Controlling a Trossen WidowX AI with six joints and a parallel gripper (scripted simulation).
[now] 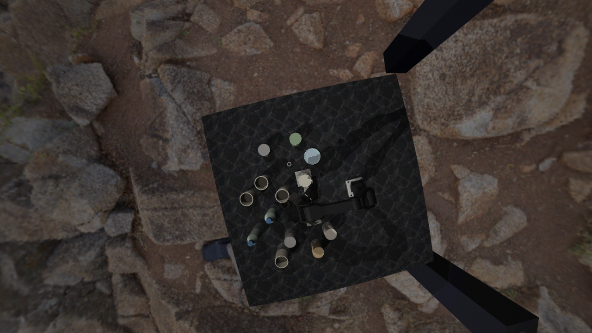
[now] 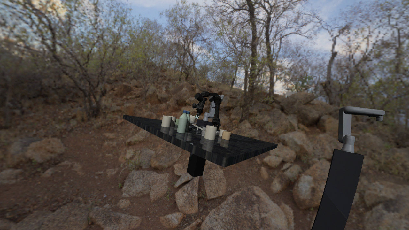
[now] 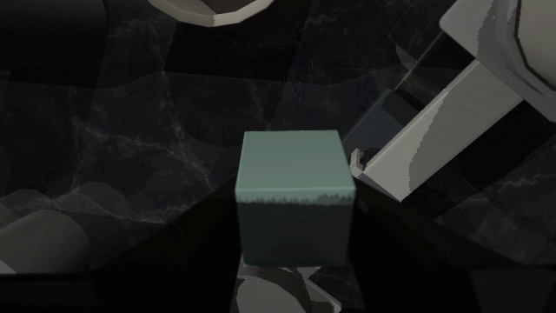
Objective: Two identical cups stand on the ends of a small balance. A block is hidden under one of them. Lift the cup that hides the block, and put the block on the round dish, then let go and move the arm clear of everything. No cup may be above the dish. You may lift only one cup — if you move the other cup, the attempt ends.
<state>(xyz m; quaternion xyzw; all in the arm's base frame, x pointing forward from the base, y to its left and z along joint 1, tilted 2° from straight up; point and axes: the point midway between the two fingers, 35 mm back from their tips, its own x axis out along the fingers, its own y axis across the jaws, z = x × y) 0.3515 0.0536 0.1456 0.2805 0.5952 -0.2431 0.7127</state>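
Now: the cream cup 140 mm to the right of my gripper tip, 40 mm behind it and 20 mm below it. Round my gripper tip: pale green block (10 mm above); balance beam (100 mm below, 60 mm behind, 10 mm to the right); ring (220 mm to the right, 130 mm below, 40 mm ahead).
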